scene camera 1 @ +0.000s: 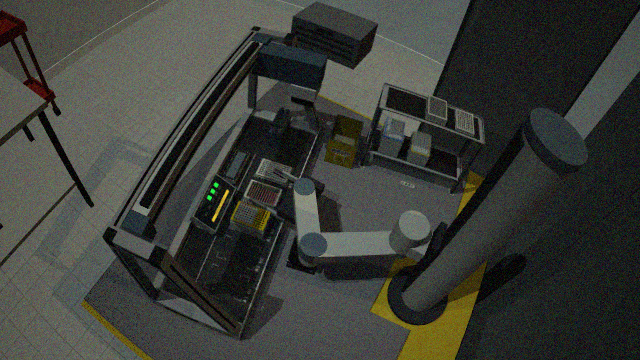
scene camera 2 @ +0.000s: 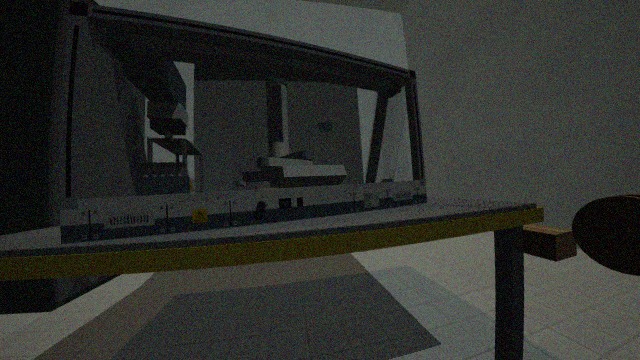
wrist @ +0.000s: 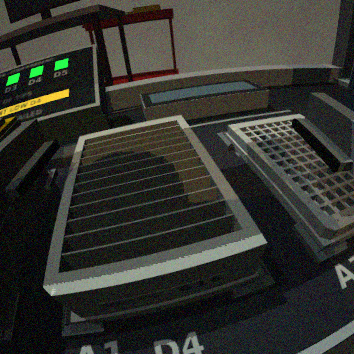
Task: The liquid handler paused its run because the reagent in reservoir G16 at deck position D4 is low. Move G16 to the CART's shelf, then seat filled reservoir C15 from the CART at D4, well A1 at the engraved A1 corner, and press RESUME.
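Places are measured from the arm's base along level axes (x ahead, y left, z up), in metres.
Where they show: gripper, between the fingertips: (scene camera 1: pixel 262 183) (scene camera 2: pixel 260 182) (wrist: pixel 169 115); arm's base, origin of its link: (scene camera 1: pixel 417 295).
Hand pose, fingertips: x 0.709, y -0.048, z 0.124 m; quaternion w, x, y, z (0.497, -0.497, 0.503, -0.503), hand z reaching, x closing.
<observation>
Things, the pixels of their top centre, and the offset from my fingertips. "spot": a spot on its surface instead.
- neighbouring white plate, centre of its top: (wrist: pixel 311 151) (scene camera 1: pixel 273 170) dx +0.011, dy -0.100, dz -0.039 m
- labware, centre of its top: (scene camera 1: pixel 437 107) dx -0.450, dy -0.507, dz +0.270 m
- screen, a spot on its surface: (wrist: pixel 47 82) spot: dx +0.103, dy +0.126, dz +0.014 m
- yellow tip rack, centre of its top: (scene camera 1: pixel 250 214) dx -0.042, dy +0.142, dz +0.013 m
The reservoir at D4, G16 by its place, (scene camera 1: pixel 263 193) (wrist: pixel 150 200) sits on the deck (scene camera 1: pixel 202 290) beside the printed A1 D4 mark. Its walls show pale, its troughs dark in the wrist view and reddish in scene camera 1. My gripper (wrist: pixel 169 115) is open and empty, one finger on each side above the reservoir; the right finger hangs over the neighbouring white plate (wrist: pixel 310 170) (scene camera 1: pixel 274 170). The CART (scene camera 1: pixel 415 169) carries a pale-rimmed piece of labware (scene camera 1: pixel 437 109) and a white gridded one (scene camera 1: pixel 465 121) on top; I cannot read which is C15. RESUME does not show legibly.
The screen (scene camera 1: pixel 214 202) (wrist: pixel 47 82) shows green lights and a yellow low-reagent bar for D4. A yellow tip rack (scene camera 1: pixel 251 215) stands beside the reservoir. A yellow bin (scene camera 1: pixel 344 142) stands beside the cart. Two boxes (scene camera 1: pixel 392 135) (scene camera 1: pixel 421 147) stand on the cart's lower shelf.
</observation>
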